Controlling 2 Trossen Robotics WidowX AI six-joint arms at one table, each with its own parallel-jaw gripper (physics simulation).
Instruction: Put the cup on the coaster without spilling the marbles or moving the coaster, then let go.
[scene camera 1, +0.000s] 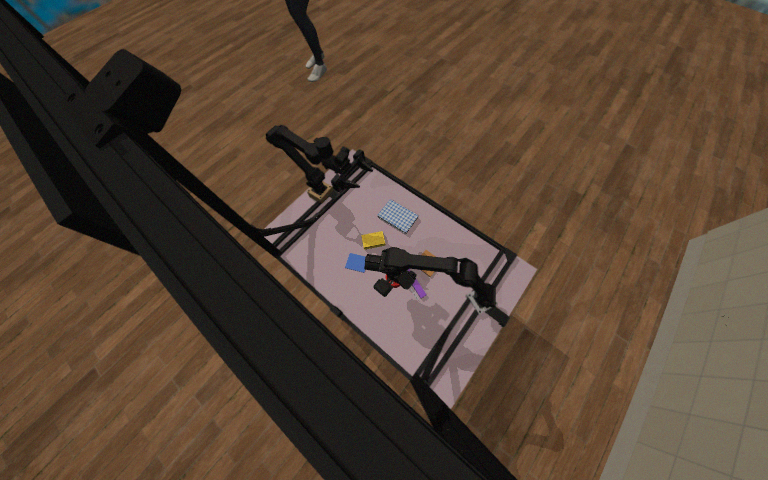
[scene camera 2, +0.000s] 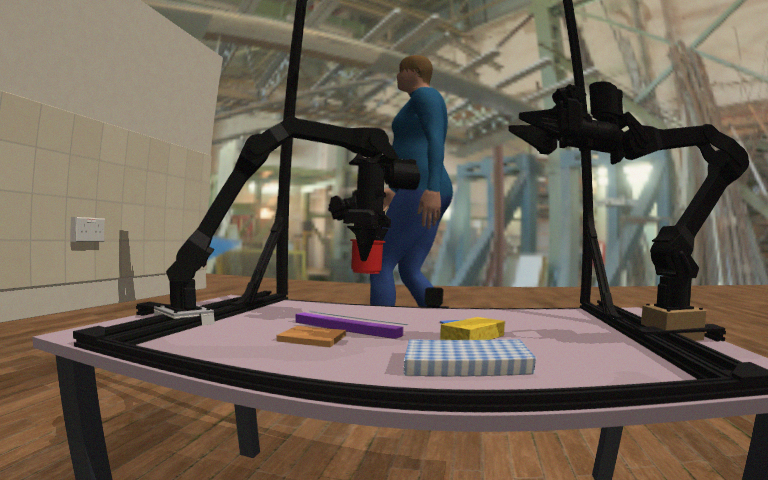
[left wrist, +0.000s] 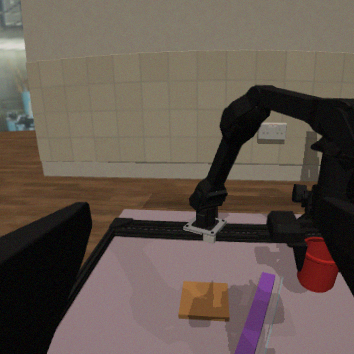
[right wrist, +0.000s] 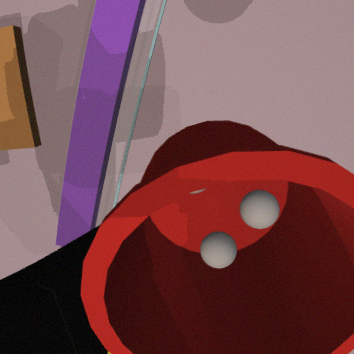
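Seen in the pictures: left gripper, between the fingertips: (scene camera 1: 366, 178) (scene camera 2: 513, 122) (left wrist: 205, 211); right gripper, between the fingertips: (scene camera 2: 367, 260) (left wrist: 317, 270) (right wrist: 222, 219); left arm's base, origin of its link: (scene camera 1: 319, 188) (scene camera 2: 673, 307); right arm's base, origin of its link: (scene camera 1: 482, 299) (scene camera 2: 183, 308) (left wrist: 204, 223).
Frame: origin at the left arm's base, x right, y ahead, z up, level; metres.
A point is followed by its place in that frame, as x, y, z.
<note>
The red cup (scene camera 1: 392, 281) (scene camera 2: 374, 263) {0.191, 0.602, 0.071} (left wrist: 318, 272) {0.202, 0.592, 0.093} (right wrist: 320, 165) {0.233, 0.651, 0.119} is upright, held clear above the table. Two grey marbles (right wrist: 259, 209) {0.231, 0.619, 0.072} (right wrist: 218, 250) {0.214, 0.603, 0.072} lie inside it. My right gripper (scene camera 1: 394, 283) {0.217, 0.619, 0.076} (scene camera 2: 365, 251) {0.217, 0.619, 0.076} is shut on the cup. My left gripper (scene camera 1: 362, 176) {-0.002, 0.349, 0.327} (scene camera 2: 516, 122) {-0.002, 0.349, 0.327} is open and empty, raised far from the cup. A thin blue square (scene camera 1: 355, 262) {0.221, 0.395, -0.055} lies flat near the cup in scene camera 1, and an orange-brown square (scene camera 1: 428, 263) (scene camera 2: 310, 335) {0.009, 0.694, -0.047} (left wrist: 204, 301) {0.031, 0.684, -0.048} lies beyond the purple bar; which one is the coaster I cannot tell.
A purple bar (scene camera 1: 418, 288) {0.168, 0.721, -0.038} (scene camera 2: 348, 325) {0.112, 0.643, -0.046} (left wrist: 256, 315) {0.126, 0.634, -0.038} (right wrist: 95, 100) {0.142, 0.668, -0.038} lies beside an upright clear pane (right wrist: 143, 85) {0.180, 0.672, -0.038}. A yellow block (scene camera 1: 373, 240) {0.084, 0.411, -0.029} (scene camera 2: 472, 328) {0.022, 0.416, -0.029} and a blue-checked block (scene camera 1: 398, 216) {-0.101, 0.442, -0.034} (scene camera 2: 468, 357) {-0.156, 0.441, -0.034} also stand on the table. Black frame rails run around the table edges.
</note>
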